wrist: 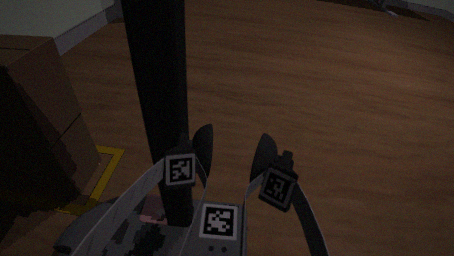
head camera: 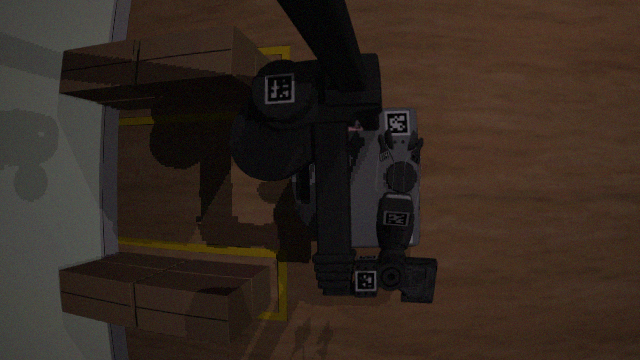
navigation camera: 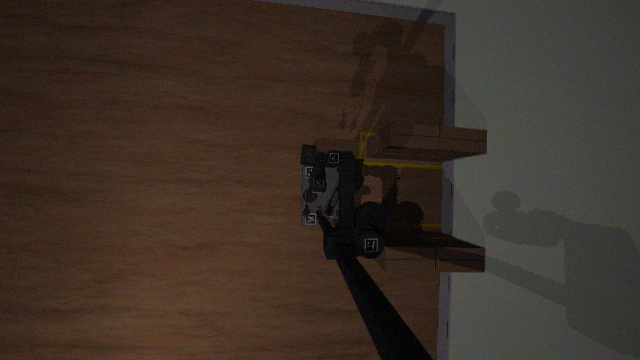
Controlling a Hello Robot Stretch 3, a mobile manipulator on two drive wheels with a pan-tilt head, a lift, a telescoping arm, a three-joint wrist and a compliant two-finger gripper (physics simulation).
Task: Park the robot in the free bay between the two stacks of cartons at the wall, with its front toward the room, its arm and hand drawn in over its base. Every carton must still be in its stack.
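Pixels of known places: gripper, between the fingertips: [head camera: 401,131] [navigation camera: 311,218]; robot's base, origin of its link: [head camera: 399,177] [navigation camera: 309,194].
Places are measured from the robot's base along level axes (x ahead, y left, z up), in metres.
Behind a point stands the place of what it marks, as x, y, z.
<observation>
The grey base [head camera: 367,210] @[-0.081, -0.078, 0.160] [navigation camera: 330,175] @[-0.113, -0.115, 0.160] [wrist: 75,232] stands at the room-side end of the yellow-outlined bay [head camera: 195,247] @[-0.613, -0.198, 0.002], its rounded end toward the bay and its marker-bearing edge away from the wall. One stack of cartons [head camera: 185,55] [navigation camera: 460,260] [wrist: 50,100] is on the mast side, the other [head camera: 175,295] [navigation camera: 462,140] on the wrist side; the visible cartons sit stacked. The arm [head camera: 332,200] @[-0.102, -0.029, 0.623] is drawn in; its end and wrist joints stick out past the base's side toward the wrist-side stack. My gripper [head camera: 401,141] @[0.003, 0.088, 0.390] [navigation camera: 314,212] @[0.003, 0.088, 0.390] [wrist: 235,146] @[0.003, 0.088, 0.390] is over the base, part open and empty.
The wall [head camera: 45,210] @[-0.926, -0.063, 0.356] [navigation camera: 530,150] @[-0.932, -0.212, 0.519] with its skirting [head camera: 110,200] @[-0.912, -0.049, 0.042] [navigation camera: 447,200] @[-0.909, 0.036, 0.054] closes the bay's far end. The mast [head camera: 332,45] @[-0.062, 0.116, 0.886] [wrist: 160,90] hides part of the view. Shadows darken the bay. Another wall and skirting [navigation camera: 360,6] @[-0.325, -1.241, 0.051] meet it in a corner.
</observation>
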